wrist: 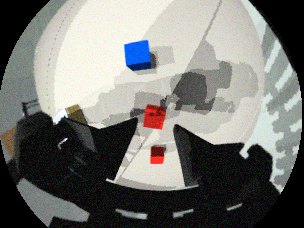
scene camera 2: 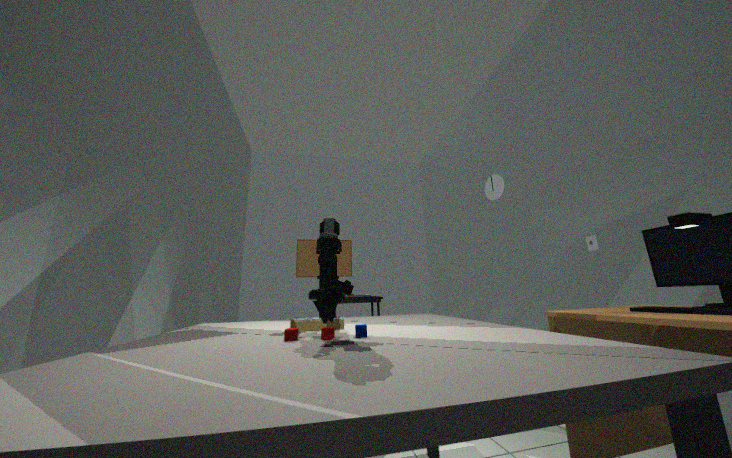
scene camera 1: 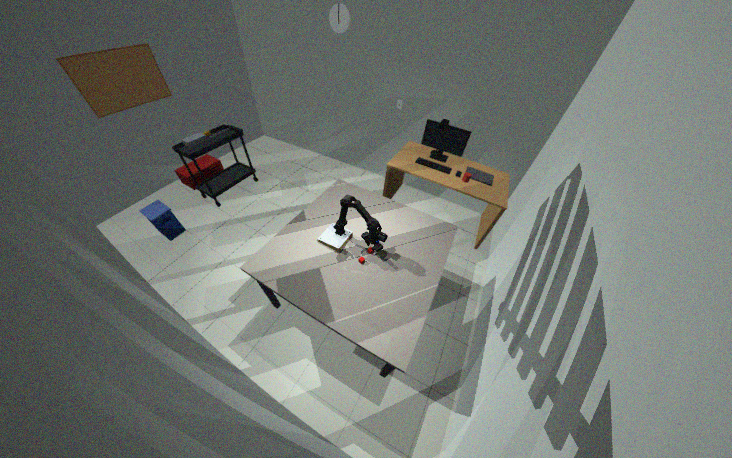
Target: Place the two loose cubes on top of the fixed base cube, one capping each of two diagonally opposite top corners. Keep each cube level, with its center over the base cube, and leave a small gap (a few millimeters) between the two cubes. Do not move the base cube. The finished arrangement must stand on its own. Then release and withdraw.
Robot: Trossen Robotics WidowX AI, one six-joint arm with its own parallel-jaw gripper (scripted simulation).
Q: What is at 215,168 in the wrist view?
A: My gripper.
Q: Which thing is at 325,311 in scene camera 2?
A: My gripper.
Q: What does my gripper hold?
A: Nothing.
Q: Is my gripper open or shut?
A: Open.
